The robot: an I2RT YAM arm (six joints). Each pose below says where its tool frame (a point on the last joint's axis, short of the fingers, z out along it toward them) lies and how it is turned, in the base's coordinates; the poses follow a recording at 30 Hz.
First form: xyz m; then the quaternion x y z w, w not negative.
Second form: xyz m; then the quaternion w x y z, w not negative. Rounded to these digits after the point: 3 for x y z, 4 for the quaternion.
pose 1, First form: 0.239 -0.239 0.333 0.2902 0.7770 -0.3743 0.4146
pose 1, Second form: 0.239 -0.239 0.333 0.4146 0.2902 0.7770 -0.3743
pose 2, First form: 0.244 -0.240 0.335 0.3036 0.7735 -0.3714 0.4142
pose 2, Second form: 0.244 -0.240 0.335 0.4142 0.3036 0.7735 -0.3714
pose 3, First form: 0.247 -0.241 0.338 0.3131 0.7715 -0.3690 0.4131
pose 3, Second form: 0.247 -0.241 0.338 0.4131 0.3131 0.7715 -0.3690
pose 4, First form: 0.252 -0.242 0.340 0.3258 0.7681 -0.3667 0.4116
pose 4, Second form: 0.252 -0.242 0.340 0.4116 0.3258 0.7681 -0.3667
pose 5, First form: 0.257 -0.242 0.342 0.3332 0.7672 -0.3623 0.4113
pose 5, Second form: 0.257 -0.242 0.342 0.4113 0.3332 0.7672 -0.3623
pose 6, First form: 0.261 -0.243 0.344 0.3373 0.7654 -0.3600 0.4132
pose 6, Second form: 0.261 -0.243 0.344 0.4132 0.3373 0.7654 -0.3600
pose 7, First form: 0.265 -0.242 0.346 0.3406 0.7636 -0.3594 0.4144
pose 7, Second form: 0.265 -0.242 0.346 0.4144 0.3406 0.7636 -0.3594
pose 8, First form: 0.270 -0.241 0.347 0.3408 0.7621 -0.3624 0.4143
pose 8, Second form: 0.270 -0.241 0.347 0.4143 0.3408 0.7621 -0.3624
